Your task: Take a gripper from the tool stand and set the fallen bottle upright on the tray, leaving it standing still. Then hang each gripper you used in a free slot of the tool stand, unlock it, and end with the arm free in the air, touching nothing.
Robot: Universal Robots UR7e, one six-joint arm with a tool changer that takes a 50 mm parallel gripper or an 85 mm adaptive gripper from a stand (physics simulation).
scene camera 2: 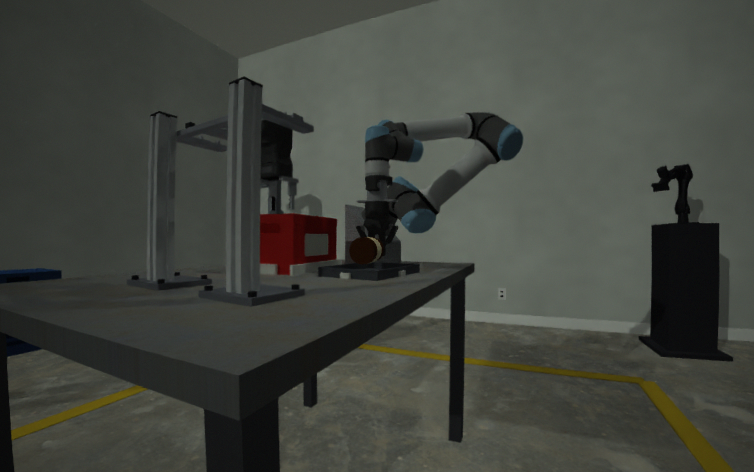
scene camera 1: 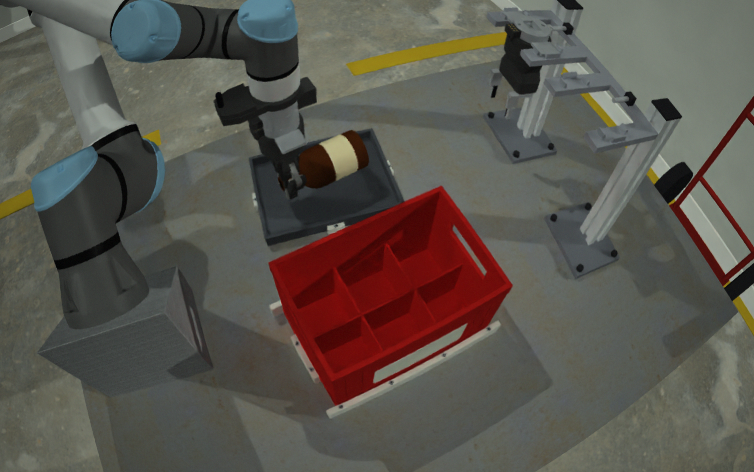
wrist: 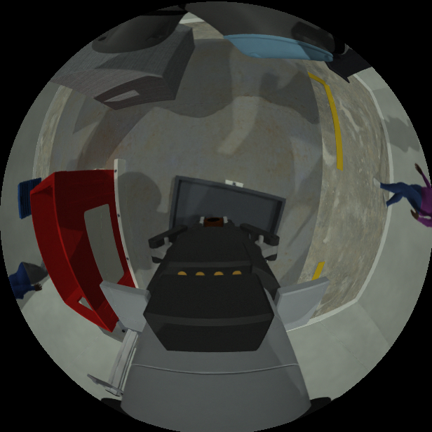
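Pixels of known places: hand, its tool point: (scene camera 2: 377,196); arm's base, origin of its link: (scene camera 1: 108,306).
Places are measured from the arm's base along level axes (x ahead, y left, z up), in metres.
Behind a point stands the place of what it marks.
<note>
The brown bottle with a cream band (scene camera 1: 333,159) @(x 0.441, y 0.129, z -0.067 m) (scene camera 2: 363,251) @(x 0.500, y 0.160, z -0.099 m) is held lying nearly level, slightly above the dark tray (scene camera 1: 314,214) @(x 0.388, y 0.102, z -0.163 m) (scene camera 2: 370,273) @(x 0.563, y 0.206, z -0.151 m) (wrist: 230,197). My gripper (scene camera 1: 290,180) (scene camera 2: 378,239), the adaptive one, points down and is shut on the bottle's neck; the brown mouth (wrist: 213,221) shows between the fingertips in the wrist view. The bottle's body is hidden there. The tool stand (scene camera 1: 627,180) @(x 0.821, y -0.189, z 0.049 m) (scene camera 2: 243,189) @(x 0.905, y 0.117, z 0.017 m) (wrist: 125,362) carries the other, black gripper (scene camera 1: 521,64) (scene camera 2: 276,150) in its far slot in scene camera 1; nearer slots are free.
A red crate with compartments (scene camera 1: 503,289) @(x 0.524, y -0.226, z 0.007 m) (scene camera 2: 278,244) @(x 0.536, y -0.093, z -0.081 m) (wrist: 55,225) stands close beside the tray, inside white rails (scene camera 1: 414,370) @(x 0.397, y -0.236, z -0.138 m). A grey box-shaped base (scene camera 1: 127,356) @(x 0.003, y -0.080, z -0.018 m) (wrist: 135,75) stands under the arm. A red cart (scene camera 1: 702,278) stands past the stand. A person (wrist: 422,197) stands beyond the table.
</note>
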